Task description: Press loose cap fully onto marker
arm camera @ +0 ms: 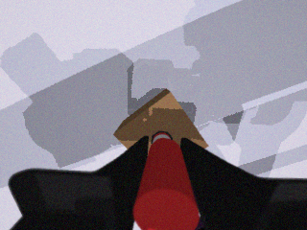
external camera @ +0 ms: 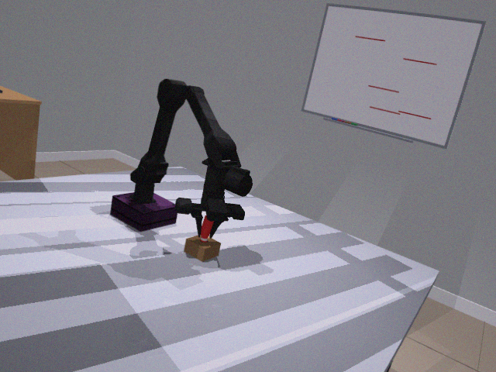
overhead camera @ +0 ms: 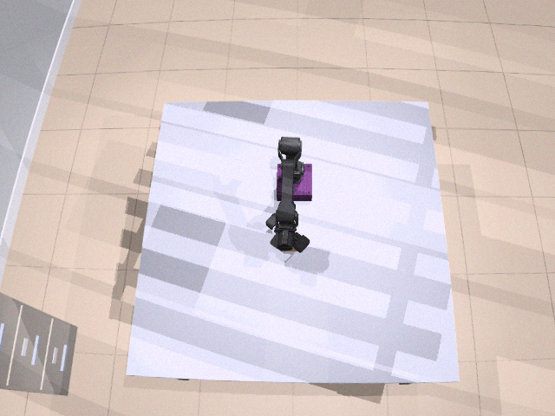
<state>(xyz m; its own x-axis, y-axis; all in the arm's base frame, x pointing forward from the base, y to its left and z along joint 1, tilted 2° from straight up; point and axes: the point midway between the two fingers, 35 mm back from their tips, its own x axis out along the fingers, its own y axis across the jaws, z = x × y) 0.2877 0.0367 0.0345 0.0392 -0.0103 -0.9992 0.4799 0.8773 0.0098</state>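
Right now the red cap is 30 mm above my gripper tip. Round my gripper tip: tan holder block: 10 mm behind, 40 mm below.
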